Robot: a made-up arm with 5 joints.
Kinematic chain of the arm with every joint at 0, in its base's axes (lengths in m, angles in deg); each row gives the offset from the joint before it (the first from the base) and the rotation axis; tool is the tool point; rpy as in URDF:
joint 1: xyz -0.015 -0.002 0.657 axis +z
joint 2: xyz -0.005 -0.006 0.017 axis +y
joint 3: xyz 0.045 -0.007 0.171 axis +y
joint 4: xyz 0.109 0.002 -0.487 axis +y
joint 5: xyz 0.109 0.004 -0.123 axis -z
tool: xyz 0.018 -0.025 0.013 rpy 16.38 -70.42 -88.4
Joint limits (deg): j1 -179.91..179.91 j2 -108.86..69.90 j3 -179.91..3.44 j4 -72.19..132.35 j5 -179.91..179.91
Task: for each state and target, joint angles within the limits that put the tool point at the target. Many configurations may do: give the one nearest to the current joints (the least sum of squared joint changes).
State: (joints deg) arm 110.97 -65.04 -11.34 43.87 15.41
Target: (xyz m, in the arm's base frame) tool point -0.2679 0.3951 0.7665
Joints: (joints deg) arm 127.02 -82.83 -4.68 66.42 24.09
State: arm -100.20 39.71 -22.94 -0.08 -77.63
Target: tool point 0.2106 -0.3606 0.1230
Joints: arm -58.55 57.22 -60.65 10.54 -77.87
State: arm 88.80 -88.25 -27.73 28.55 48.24
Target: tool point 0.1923 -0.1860 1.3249
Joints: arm 130.61 -102.22 -71.23 21.87 42.65
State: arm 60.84 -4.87 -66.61 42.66 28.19
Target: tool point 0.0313 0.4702 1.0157
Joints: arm 88.96 -52.28 -53.95 75.29 39.05
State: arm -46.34 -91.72 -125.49 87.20 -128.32
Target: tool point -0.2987 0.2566 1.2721
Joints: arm -38.93 -88.45 -113.98 98.21 -130.27
